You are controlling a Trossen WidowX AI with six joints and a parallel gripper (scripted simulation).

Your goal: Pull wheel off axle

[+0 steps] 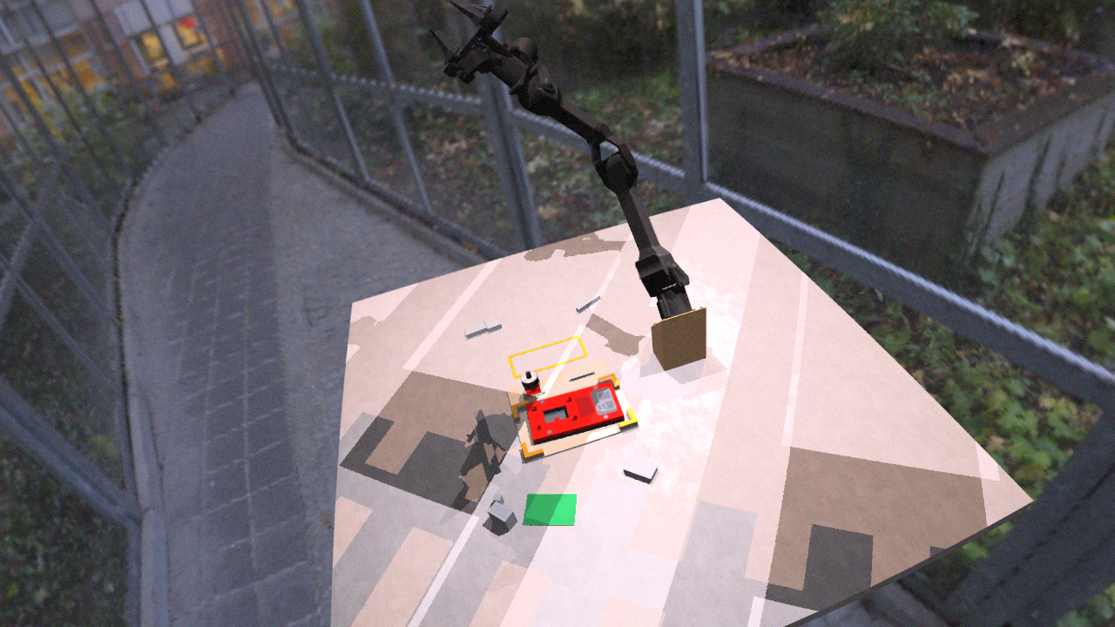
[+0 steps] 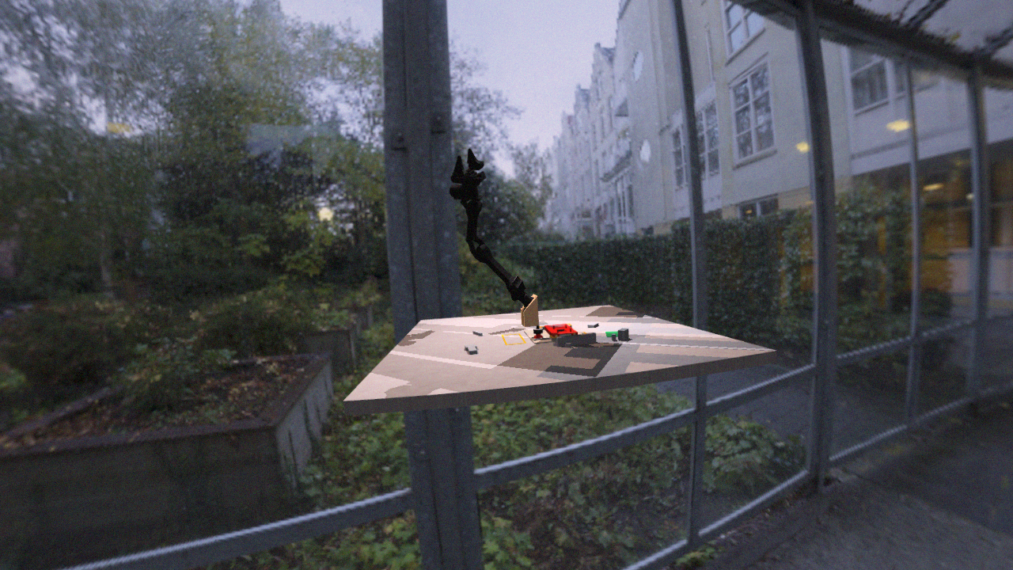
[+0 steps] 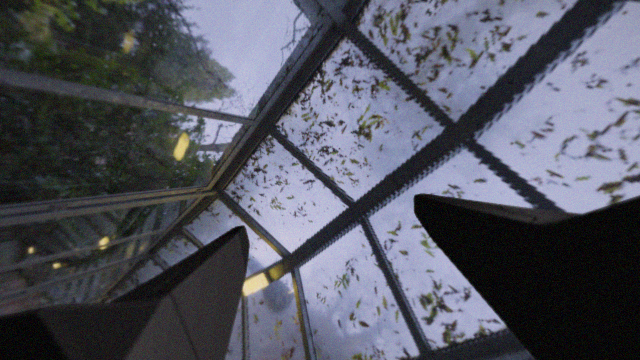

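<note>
Now: the wheel 770 mm below my gripper tip, 260 mm to the left of it and 40 mm ahead of it. Round my gripper tip: thin rod (800 mm below, 180 mm behind, 20 mm to the left); upright axle (770 mm below, 250 mm to the left, 40 mm ahead).
</note>
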